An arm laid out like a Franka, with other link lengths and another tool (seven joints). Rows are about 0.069 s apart.
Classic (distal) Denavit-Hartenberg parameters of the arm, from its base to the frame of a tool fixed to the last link. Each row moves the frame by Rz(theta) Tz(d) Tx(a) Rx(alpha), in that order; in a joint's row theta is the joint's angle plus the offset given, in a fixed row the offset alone. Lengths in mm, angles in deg.
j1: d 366.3  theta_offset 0  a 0  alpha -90
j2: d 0  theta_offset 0  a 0  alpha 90
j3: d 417.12  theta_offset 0  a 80.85  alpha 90
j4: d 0  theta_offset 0  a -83.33  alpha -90
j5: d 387.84  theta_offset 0  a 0  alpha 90
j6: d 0  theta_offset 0  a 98.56  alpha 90
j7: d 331.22  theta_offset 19  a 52.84  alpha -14.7
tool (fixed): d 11.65  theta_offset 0  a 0  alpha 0
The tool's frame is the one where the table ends.
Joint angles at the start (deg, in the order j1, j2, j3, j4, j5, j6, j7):
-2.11, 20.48, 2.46, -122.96, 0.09, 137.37, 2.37
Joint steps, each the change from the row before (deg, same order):
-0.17, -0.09, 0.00, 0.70, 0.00, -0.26, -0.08
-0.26, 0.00, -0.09, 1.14, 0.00, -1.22, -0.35
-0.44, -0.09, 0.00, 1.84, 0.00, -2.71, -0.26
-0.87, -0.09, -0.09, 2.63, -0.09, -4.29, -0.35
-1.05, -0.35, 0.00, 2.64, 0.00, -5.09, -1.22
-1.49, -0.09, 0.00, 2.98, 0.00, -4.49, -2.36
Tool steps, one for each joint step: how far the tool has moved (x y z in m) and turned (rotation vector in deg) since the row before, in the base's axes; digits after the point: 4 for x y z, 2 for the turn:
0.0063, -0.0019, 0.0055, 0.01, -0.53, -0.10
0.0046, -0.0038, 0.0059, 0.00, 0.08, 0.01
0.0028, -0.0048, 0.0093, 0.03, 0.78, -0.17
0.0003, -0.0110, 0.0127, -0.01, 1.57, -0.51
-0.0044, -0.0108, 0.0152, 0.26, 2.07, 0.19
0.0005, -0.0149, 0.0166, 0.52, 1.36, 0.85

